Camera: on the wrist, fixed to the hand. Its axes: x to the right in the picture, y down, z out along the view.
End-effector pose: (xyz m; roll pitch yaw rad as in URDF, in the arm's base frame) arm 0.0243 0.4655 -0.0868 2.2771 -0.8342 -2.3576
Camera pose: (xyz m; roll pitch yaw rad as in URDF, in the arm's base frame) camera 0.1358 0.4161 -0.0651 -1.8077 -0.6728 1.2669
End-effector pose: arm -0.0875 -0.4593 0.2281 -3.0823 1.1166 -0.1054
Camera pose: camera 0.0164 -0.4392 0.2925 2.0905 -0.1229 -1.4292
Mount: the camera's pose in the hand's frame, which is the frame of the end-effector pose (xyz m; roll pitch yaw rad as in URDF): -0.0135 -0.0379 -0.1172 0.0816 0.3346 1.5747
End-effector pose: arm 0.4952 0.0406 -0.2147 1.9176 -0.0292 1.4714
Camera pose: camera 0.3714 0.0393 -0.2109 -1.8457 -1.5357 -1.3149
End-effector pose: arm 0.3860 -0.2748 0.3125 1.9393 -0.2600 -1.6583
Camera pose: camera 0.5098 -0.2708 0.3157 -1.6155 -1.3050 1.6127
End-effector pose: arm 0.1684 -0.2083 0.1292 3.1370 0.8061 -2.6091
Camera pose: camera 0.1232 -0.2795 0.2200 2.3871 -0.2352 2.3500
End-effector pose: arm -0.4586 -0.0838 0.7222 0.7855 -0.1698 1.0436
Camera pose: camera -0.5044 -0.0511 0.6118 -0.1096 -0.4433 2.7000
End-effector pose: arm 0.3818 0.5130 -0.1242 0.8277 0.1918 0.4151
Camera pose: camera 0.3265 0.5549 -0.2269 0.2954 -0.4841 1.8879
